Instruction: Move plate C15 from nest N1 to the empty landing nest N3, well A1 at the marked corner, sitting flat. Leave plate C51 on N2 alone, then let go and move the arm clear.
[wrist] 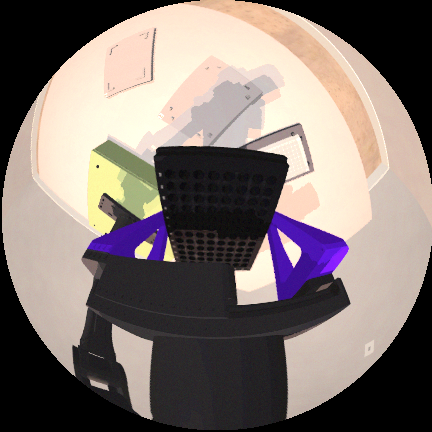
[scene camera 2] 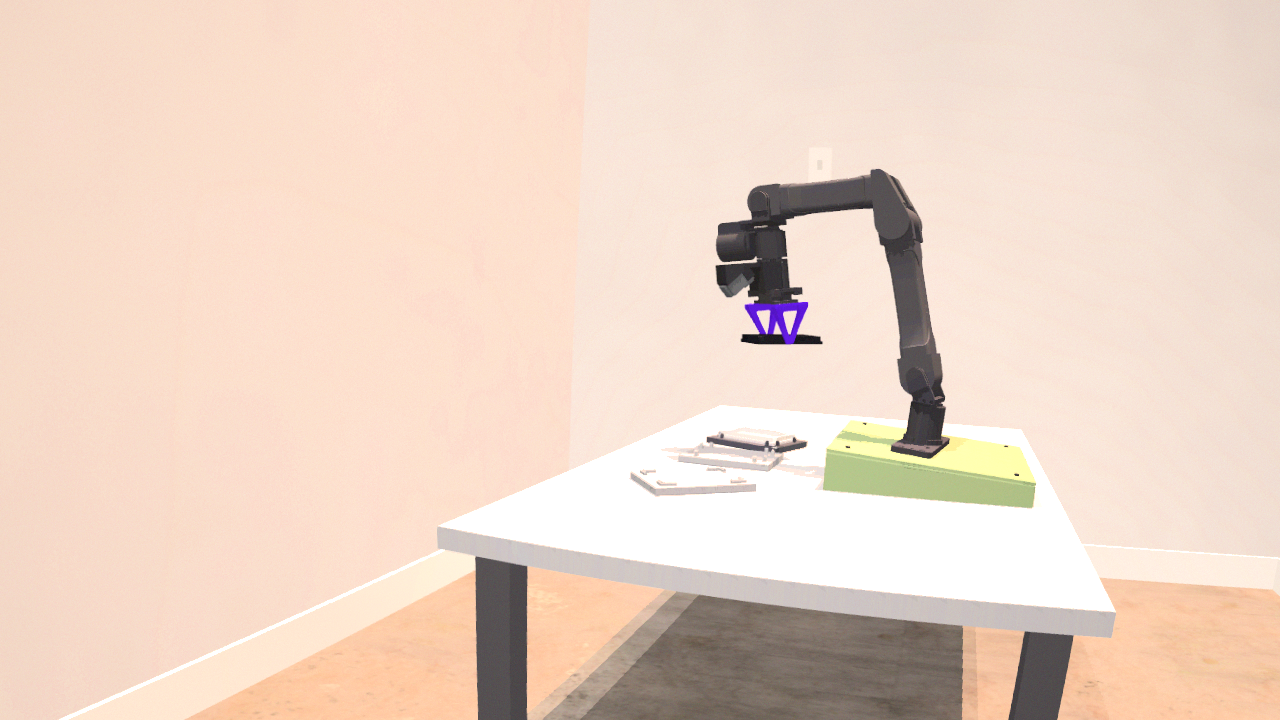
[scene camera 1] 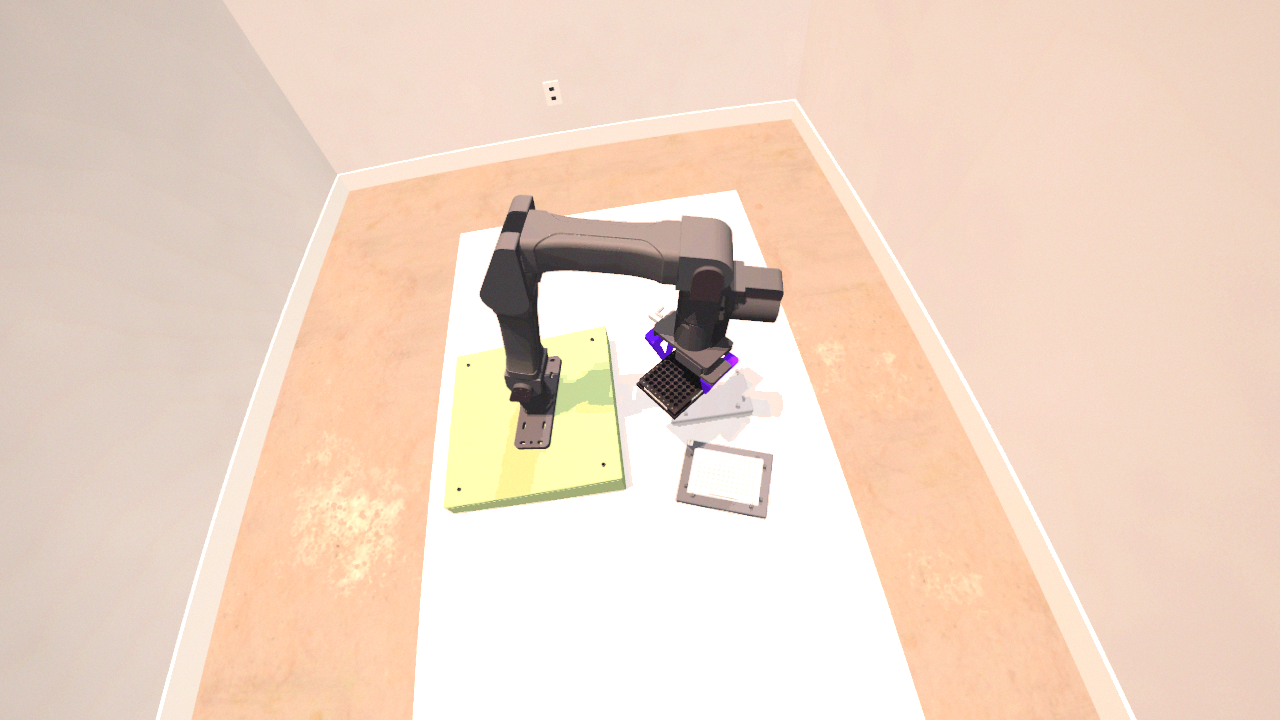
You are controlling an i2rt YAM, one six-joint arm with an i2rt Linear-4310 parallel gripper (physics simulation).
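A black well plate [scene camera 1: 671,385] [scene camera 2: 810,340] [wrist: 220,187], apparently C15, hangs level, high above the table. My gripper [scene camera 1: 685,371] [scene camera 2: 779,338] [wrist: 217,214] is shut on it, a purple finger at each side. A white plate [scene camera 1: 726,476] [scene camera 2: 760,436] [wrist: 292,152], apparently C51, sits in a dark-framed nest [scene camera 1: 716,508] [wrist: 275,138]. A pale nest [scene camera 1: 716,414] [scene camera 2: 729,461] [wrist: 180,107] with small posts lies beside it, empty, partly below the held plate. Another pale nest [scene camera 2: 707,486] [wrist: 127,62] with corner brackets is empty. I cannot read nest names or find well A1.
The arm stands on a yellow-green block [scene camera 1: 483,429] [scene camera 2: 930,483] [wrist: 100,185] beside the nests. The white table [scene camera 1: 626,608] [scene camera 2: 760,537] carries the block and all three nests. The arm and gripper hide most of the bracketed nest in the first scene view.
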